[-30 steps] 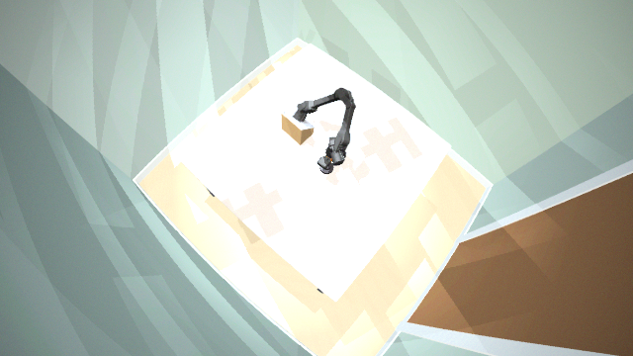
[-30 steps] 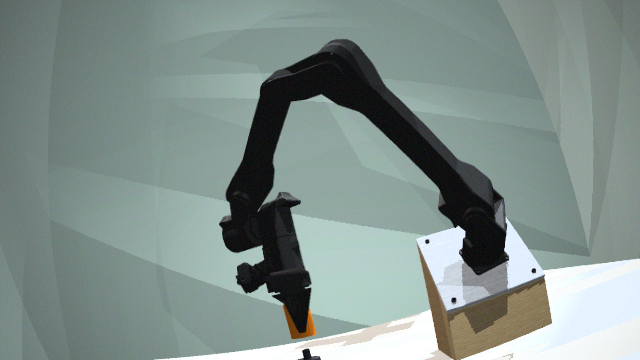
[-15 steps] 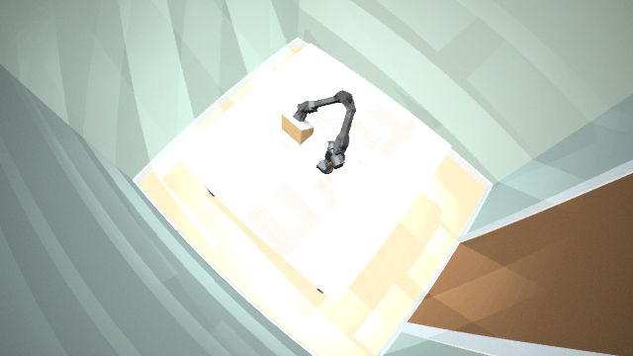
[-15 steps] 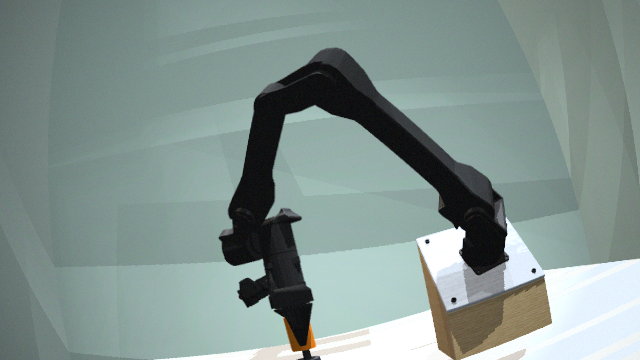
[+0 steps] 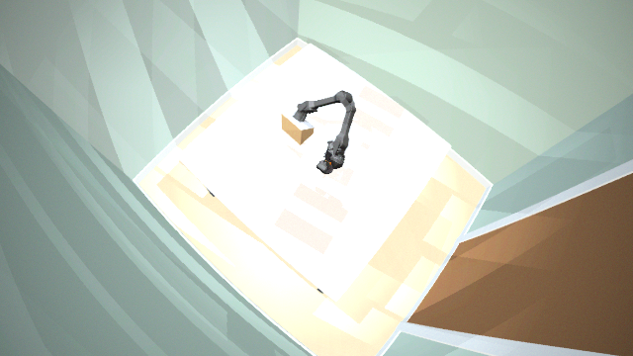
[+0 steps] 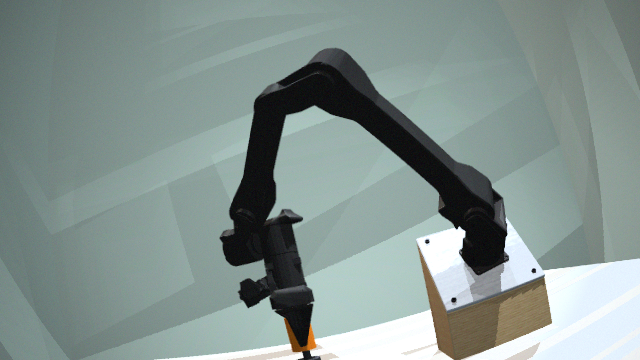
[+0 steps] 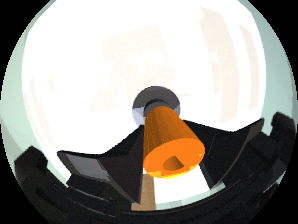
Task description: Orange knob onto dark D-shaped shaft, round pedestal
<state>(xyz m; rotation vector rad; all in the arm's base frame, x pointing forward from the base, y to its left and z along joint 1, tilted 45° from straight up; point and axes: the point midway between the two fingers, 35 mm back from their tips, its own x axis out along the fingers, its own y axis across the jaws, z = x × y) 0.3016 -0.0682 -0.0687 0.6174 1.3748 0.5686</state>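
Now: gripper tip 20 mm below the orange knob. The rest, counted from my gripper tip: dark shaft 40 mm below.
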